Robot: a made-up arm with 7 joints. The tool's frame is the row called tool.
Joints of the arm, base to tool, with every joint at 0 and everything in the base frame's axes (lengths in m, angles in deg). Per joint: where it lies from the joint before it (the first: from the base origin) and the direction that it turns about. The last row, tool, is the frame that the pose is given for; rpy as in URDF.
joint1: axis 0 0.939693 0.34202 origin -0.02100 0.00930 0.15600
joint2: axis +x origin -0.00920 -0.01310 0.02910
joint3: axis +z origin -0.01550 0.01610 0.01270
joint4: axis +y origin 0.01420 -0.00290 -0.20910
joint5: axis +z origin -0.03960 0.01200 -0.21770
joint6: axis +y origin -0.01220 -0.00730 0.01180
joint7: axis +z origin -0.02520 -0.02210 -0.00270
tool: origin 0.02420 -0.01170 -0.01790 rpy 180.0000 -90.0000 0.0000
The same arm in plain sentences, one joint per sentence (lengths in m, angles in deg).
The arm has seven revolute joints in a row. What follows holds with every joint at zero, and every direction is one of the base frame's.
Joint 1 is mounted 0.021 m along -x and 0.0093 m along +y and 0.156 m along +z from the base frame's origin and rotates about the direction (0, 0.9397, 0.342).
Joint 2 is mounted 0.0092 m along -x and 0.0131 m along -y and 0.0291 m along +z from joint 1 and rotates about +x.
Joint 3 is mounted 0.0155 m along -x and 0.0161 m along +y and 0.0127 m along +z from joint 2 and rotates about +z.
Joint 4 is mounted 0.0142 m along +x and 0.0029 m along -y and 0.2091 m along -z from joint 3 and rotates about +y.
Joint 5 is mounted 0.0396 m along -x and 0.012 m along +y and 0.2177 m along -z from joint 4 and rotates about +z.
Joint 6 is mounted 0.0122 m along -x and 0.0073 m along -y and 0.0118 m along +z from joint 5 and rotates about +y.
Joint 7 is mounted 0.0252 m along -x and 0.0221 m along -y and 0.0027 m along -z from joint 6 and rotates about +z.
The tool frame, which is the frame that the pose is given for, is mounted 0.0242 m along +x and 0.0117 m along -y and 0.0179 m along -z from joint 7; its axes are the base frame's turned by roll 180, pitch -90 and yaw 0 deg (as in URDF: about the fixed x, then y, then z).

